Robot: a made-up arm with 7 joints.
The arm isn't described. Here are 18 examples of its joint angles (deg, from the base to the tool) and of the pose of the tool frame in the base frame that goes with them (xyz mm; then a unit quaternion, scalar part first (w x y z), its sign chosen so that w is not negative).
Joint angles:
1: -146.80 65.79 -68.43 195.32 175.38 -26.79 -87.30
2: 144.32 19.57 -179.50 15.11 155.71 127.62 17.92
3: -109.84 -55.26 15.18 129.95 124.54 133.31 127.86
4: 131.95 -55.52 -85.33 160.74 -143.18 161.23 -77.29
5: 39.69 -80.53 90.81 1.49 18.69 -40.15 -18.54
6: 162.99 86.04 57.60 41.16 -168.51 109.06 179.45
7: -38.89 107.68 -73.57 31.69 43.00 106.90 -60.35
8: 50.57 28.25 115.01 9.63 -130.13 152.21 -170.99
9: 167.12 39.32 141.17 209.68 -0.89 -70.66 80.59
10: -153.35 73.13 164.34 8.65 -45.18 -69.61 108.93
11: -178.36 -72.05 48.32 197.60 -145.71 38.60 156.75
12: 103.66 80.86 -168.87 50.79 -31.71 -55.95 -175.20
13: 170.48 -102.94 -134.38 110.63 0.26 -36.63 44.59
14: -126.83 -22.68 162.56 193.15 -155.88 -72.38 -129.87
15: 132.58 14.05 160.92 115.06 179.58 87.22 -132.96
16: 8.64 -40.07 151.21 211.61 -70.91 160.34 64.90
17: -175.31 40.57 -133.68 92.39 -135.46 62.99 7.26
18: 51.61 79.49 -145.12 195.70 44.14 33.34 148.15
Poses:
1: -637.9 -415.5 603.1 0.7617 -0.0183 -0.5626 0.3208
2: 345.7 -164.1 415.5 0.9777 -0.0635 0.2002 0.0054
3: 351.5 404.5 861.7 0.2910 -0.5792 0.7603 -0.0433
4: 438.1 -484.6 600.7 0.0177 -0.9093 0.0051 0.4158
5: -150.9 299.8 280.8 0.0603 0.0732 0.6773 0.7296
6: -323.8 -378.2 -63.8 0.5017 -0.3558 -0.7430 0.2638
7: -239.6 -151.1 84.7 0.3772 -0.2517 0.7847 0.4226
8: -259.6 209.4 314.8 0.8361 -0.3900 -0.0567 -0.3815
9: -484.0 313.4 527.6 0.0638 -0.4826 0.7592 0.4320
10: 49.6 40.8 588.0 0.8478 -0.3519 -0.0282 -0.3958
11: 870.0 164.1 402.3 0.4103 0.0156 0.7171 0.5631
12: 129.0 244.2 790.3 0.6751 -0.2860 0.1359 -0.6663
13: 710.8 179.2 -202.7 0.4064 -0.6580 0.5886 -0.2353
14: 158.4 289.5 894.3 0.6091 -0.6574 -0.0787 -0.4367
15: 44.4 -264.8 1104.7 0.1697 -0.1972 0.2356 0.9364
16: -263.7 4.7 837.6 0.2808 -0.9145 -0.2545 -0.1414
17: -27.0 417.1 952.3 0.7997 0.0901 0.0283 0.5929
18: 471.6 769.0 272.7 0.4459 -0.6706 0.1136 -0.5819
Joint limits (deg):
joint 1: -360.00..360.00
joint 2: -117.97..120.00
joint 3: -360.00..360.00
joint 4: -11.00..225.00
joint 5: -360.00..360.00
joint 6: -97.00..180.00
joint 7: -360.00..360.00
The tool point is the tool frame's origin. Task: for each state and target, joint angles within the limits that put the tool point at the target. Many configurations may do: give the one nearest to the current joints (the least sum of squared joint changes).
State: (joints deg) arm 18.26 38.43 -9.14 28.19 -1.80 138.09 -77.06
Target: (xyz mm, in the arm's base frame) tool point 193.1 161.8 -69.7
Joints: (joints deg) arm 29.31 61.28 4.83 54.90 4.78 117.38 -77.06
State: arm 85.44 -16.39 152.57 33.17 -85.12 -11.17 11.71
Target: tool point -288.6 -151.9 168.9
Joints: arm 58.07 1.78 125.79 16.24 -93.66 -17.82 11.71
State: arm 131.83 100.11 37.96 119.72 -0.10 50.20 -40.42
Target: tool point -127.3 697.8 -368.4
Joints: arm 91.82 110.06 17.26 141.63 -0.03 37.60 -40.42
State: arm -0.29 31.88 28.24 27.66 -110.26 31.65 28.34
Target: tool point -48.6 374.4 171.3
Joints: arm 0.21 40.76 74.03 25.72 -109.35 1.06 28.34
